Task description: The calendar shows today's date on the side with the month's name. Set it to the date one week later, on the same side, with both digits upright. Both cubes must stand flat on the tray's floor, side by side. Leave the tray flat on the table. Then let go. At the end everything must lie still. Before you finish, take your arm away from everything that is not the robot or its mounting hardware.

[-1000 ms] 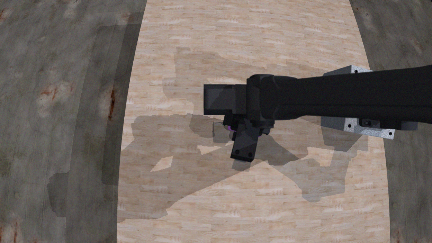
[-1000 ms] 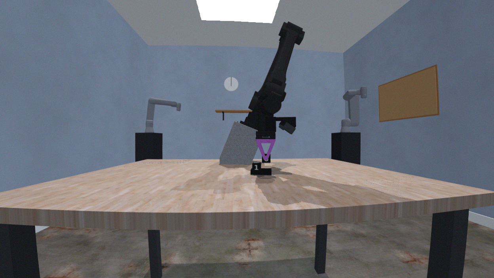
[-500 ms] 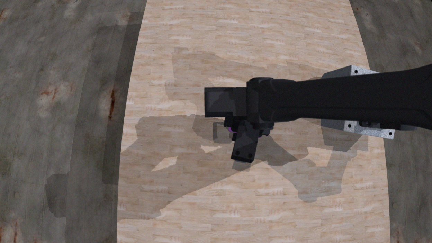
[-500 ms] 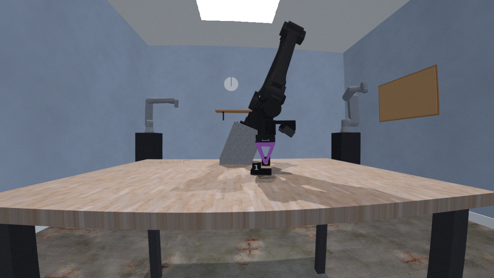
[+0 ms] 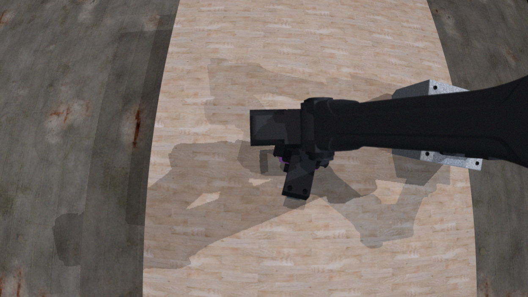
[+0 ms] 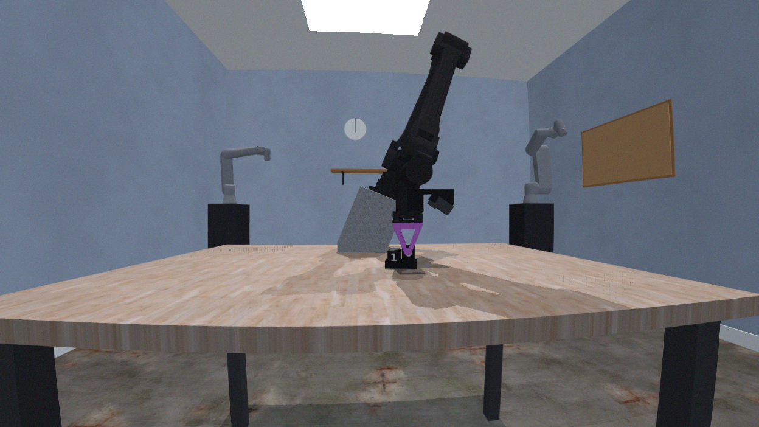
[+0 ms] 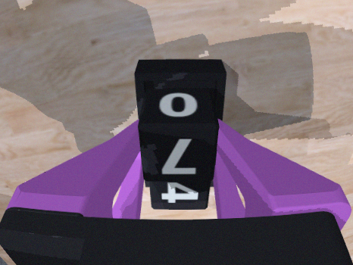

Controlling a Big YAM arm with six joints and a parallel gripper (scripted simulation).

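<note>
My gripper is now right at the black cube. Also, from my hand: black tray 20 mm to the right, 30 mm below.
</note>
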